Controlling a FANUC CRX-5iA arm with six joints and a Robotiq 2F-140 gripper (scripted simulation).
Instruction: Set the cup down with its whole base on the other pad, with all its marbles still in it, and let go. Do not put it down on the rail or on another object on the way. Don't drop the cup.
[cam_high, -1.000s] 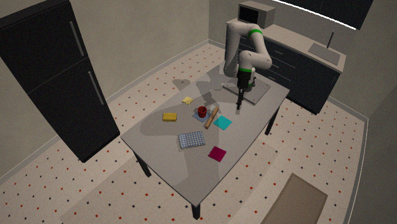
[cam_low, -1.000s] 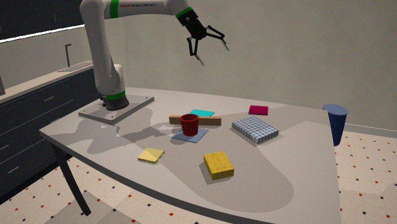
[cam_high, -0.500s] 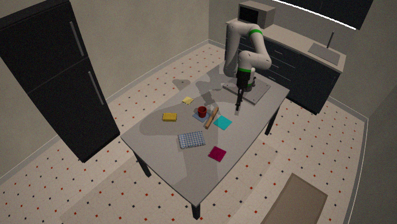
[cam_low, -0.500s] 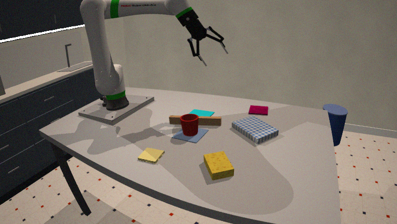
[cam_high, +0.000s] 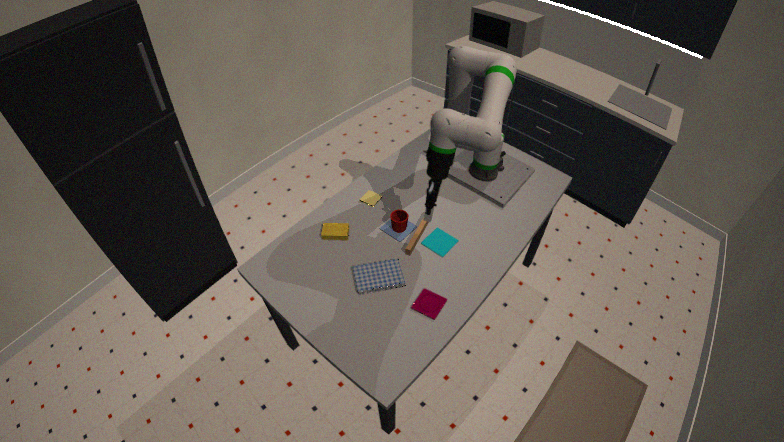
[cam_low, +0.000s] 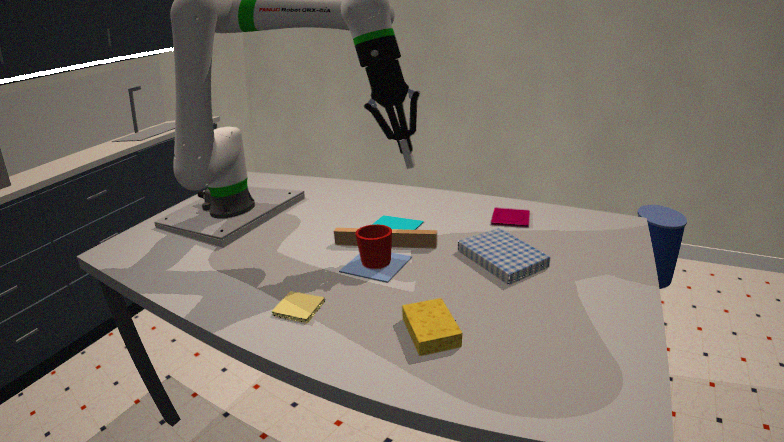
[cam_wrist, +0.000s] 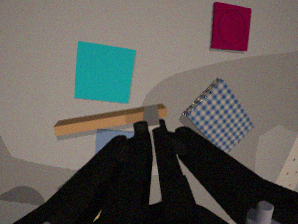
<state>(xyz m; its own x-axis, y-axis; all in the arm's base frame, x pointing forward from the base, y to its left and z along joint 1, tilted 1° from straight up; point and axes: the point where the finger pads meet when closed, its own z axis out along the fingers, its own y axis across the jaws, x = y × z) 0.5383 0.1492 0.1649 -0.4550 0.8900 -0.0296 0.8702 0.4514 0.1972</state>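
Now: hand 18 cm above the red cup, 15 cm to the left of it and 1 cm short of it. Round my hand: blue-checked block (24 cm ahead, 19 cm below); wooden rail (19 cm below, 7 cm to the right, 2 cm behind); blue marble (18 cm below, 15 cm to the right, 1 cm behind).
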